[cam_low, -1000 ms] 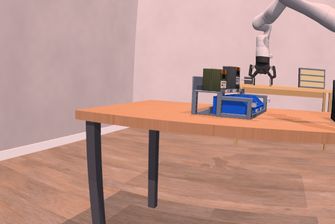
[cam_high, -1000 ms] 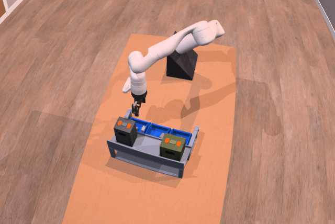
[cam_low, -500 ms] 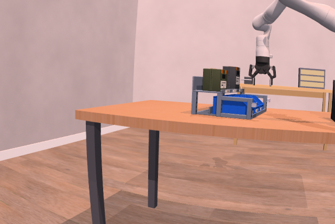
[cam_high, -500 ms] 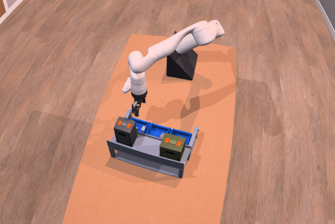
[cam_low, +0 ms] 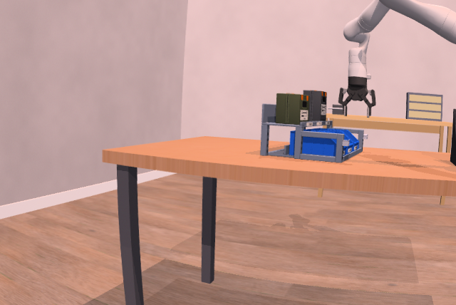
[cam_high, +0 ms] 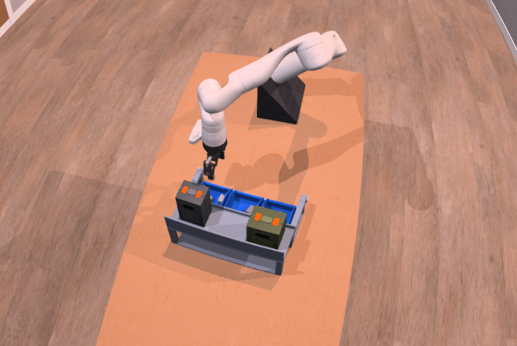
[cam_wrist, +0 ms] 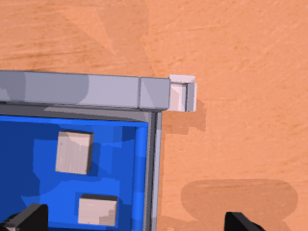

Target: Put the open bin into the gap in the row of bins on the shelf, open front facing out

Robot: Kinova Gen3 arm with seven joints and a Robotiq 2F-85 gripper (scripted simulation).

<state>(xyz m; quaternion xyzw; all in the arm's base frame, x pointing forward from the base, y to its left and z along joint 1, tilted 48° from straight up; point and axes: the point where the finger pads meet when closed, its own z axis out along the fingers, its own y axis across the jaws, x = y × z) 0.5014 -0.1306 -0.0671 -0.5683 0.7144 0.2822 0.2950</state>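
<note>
Now: the grey block 50 mm ahead of my hand, 30 mm to the right of it and 120 mm below it. Also, from my hand: grey shelf (130 mm ahead, 90 mm to the left, 70 mm below); dark grey box (170 mm ahead, 40 mm to the right, 20 mm above); olive box (210 mm ahead, 190 mm to the left, 10 mm above).
</note>
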